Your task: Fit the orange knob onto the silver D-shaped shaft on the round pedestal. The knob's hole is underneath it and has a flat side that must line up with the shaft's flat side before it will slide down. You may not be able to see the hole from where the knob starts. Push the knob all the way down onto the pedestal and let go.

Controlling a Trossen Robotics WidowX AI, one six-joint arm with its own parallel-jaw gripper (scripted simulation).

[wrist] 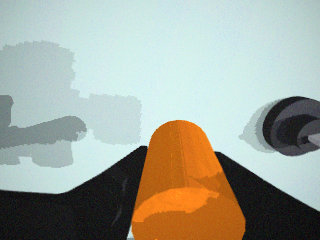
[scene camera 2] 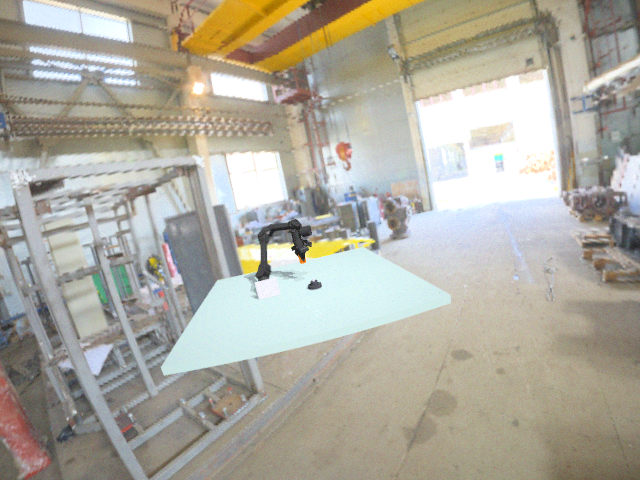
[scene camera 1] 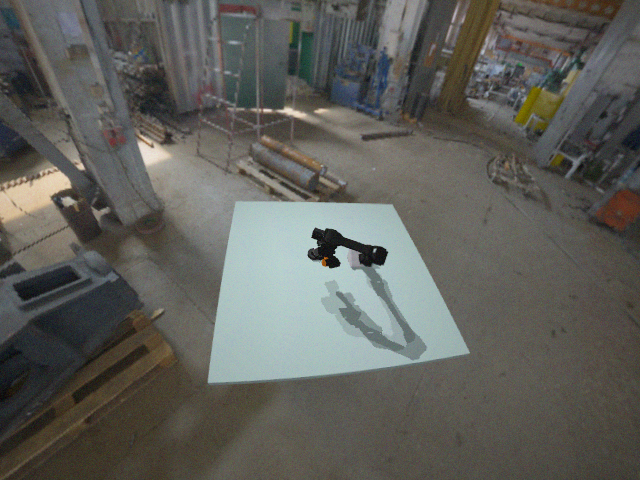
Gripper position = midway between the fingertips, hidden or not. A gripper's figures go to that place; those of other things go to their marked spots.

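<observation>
My gripper (wrist: 179, 154) is 0.11 m from the lens, while an orange knob (wrist: 182, 183) is 0.06 m from the lens.
</observation>
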